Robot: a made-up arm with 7 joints. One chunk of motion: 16 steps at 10 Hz.
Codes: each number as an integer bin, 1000 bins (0 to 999) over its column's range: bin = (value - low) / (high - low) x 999, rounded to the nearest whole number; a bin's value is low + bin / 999 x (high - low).
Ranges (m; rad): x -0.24..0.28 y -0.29..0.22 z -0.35..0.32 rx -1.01..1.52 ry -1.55..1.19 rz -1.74..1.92
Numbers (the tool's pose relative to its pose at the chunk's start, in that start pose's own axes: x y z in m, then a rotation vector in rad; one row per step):
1: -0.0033 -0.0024 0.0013 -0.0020 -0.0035 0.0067
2: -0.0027 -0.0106 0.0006 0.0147 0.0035 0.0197
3: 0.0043 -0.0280 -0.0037 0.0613 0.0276 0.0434
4: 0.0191 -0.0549 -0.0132 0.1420 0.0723 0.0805
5: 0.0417 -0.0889 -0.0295 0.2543 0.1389 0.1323
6: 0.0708 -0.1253 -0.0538 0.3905 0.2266 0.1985
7: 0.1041 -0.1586 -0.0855 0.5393 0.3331 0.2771
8: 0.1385 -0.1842 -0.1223 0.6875 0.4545 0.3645
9: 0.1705 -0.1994 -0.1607 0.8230 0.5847 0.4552
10: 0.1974 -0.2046 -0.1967 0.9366 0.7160 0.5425
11: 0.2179 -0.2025 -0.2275 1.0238 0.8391 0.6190
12: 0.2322 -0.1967 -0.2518 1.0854 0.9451 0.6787
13: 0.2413 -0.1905 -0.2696 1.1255 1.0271 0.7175
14: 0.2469 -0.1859 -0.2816 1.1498 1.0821 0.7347
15: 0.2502 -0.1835 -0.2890 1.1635 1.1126 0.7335
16: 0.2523 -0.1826 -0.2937 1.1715 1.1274 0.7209
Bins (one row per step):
1: 455 563 524 398 564 477
2: 456 547 523 405 566 480
3: 469 513 516 423 575 487
4: 498 461 502 455 591 497
5: 541 394 478 499 616 511
6: 597 323 442 553 648 529
7: 661 257 394 612 687 551
8: 727 207 340 670 731 574
9: 789 177 282 724 778 599
10: 840 167 229 769 826 623
11: 880 171 183 803 871 644
12: 907 183 146 827 910 660
13: 925 195 120 843 940 671
14: 935 204 102 853 960 675
15: 942 209 91 858 971 675
16: 946 210 84 861 976 672

